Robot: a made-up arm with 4 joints.
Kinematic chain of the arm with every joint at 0, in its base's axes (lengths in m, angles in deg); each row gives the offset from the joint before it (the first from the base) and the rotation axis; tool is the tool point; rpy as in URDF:
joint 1: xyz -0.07 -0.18 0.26 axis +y
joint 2: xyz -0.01 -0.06 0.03 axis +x
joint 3: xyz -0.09 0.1 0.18 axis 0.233 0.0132 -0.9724
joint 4: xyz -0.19 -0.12 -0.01 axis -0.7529 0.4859 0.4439
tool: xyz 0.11 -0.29 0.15 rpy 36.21 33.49 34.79
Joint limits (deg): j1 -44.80..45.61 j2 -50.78..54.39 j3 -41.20..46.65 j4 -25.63..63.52
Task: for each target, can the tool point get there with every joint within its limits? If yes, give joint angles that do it. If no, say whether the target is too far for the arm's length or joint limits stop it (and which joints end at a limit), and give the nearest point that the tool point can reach.
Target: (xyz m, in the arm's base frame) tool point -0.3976 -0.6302 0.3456
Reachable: yes | joints -11.21 20.74 9.19 -16.48
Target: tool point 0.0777 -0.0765 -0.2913
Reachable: no: joint limits stop it (at a limit: joint 1, joint 2, joint 4) | nearest point -0.2880 -0.5684 -0.0846 | short by 0.647 m
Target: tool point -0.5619 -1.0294 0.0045
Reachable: no: too far | nearest point -0.3655 -0.6352 0.1065 | short by 0.452 m
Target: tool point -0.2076 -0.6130 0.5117
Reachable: yes | joints -29.63 23.51 -23.42 12.13
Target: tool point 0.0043 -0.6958 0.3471
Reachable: yes | joints 18.78 43.22 -33.51 -2.81
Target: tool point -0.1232 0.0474 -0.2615
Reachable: no: joint limits stop it (at a limit: joint 1, joint 2, joint 3, joint 4) | nearest point -0.6085 -0.1800 0.0289 | short by 0.610 m
